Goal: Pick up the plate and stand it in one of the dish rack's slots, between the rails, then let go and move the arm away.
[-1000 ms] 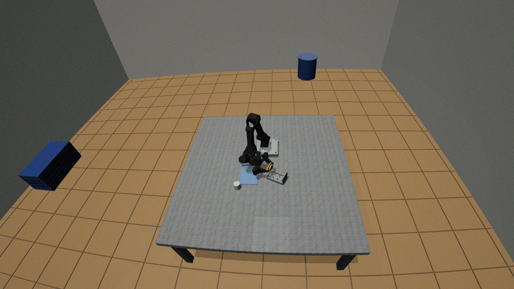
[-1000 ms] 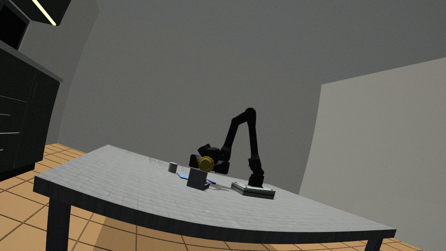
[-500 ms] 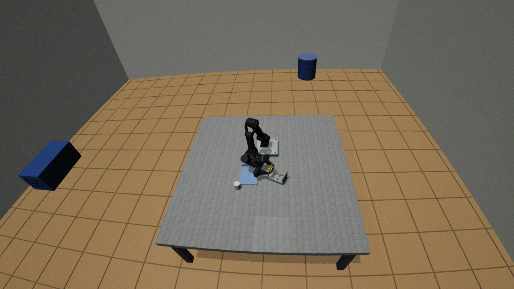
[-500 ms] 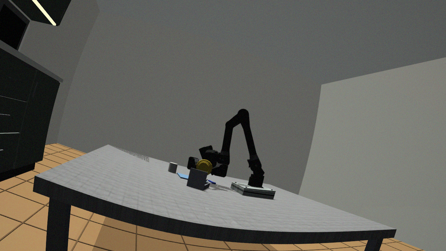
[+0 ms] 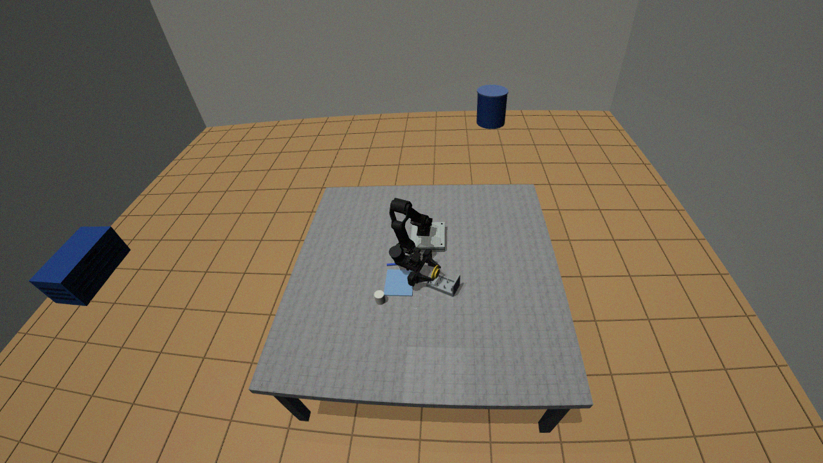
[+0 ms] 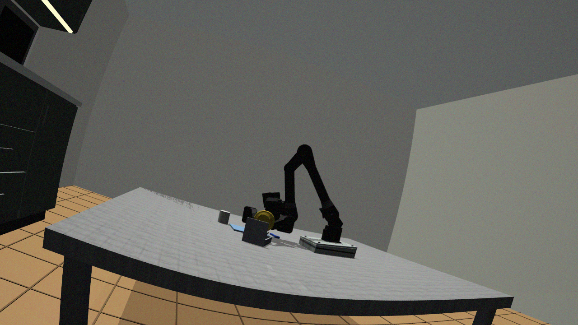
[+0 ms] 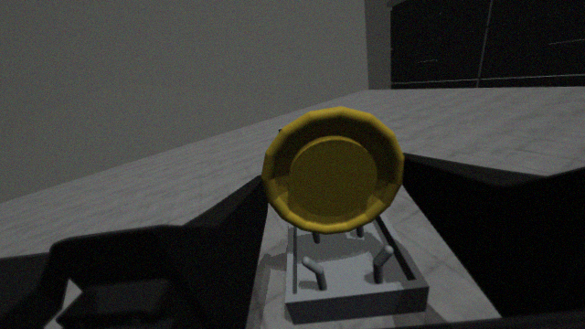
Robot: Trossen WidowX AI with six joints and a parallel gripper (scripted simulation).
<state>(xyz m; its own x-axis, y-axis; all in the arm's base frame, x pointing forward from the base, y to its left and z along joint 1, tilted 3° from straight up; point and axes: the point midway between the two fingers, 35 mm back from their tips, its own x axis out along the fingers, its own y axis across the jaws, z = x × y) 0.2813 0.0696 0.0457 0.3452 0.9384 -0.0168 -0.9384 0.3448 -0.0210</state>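
Right now the grey dish rack is 5 cm below my gripper tip, 3 cm to the left of it and 1 cm ahead of it. From my gripper tip the other things lie so: light blue mat: 18 cm to the right, 7 cm below, 1 cm ahead; then blue spoon: 21 cm to the right, 10 cm behind, 7 cm below; then yellow plate: 1 cm to the right.
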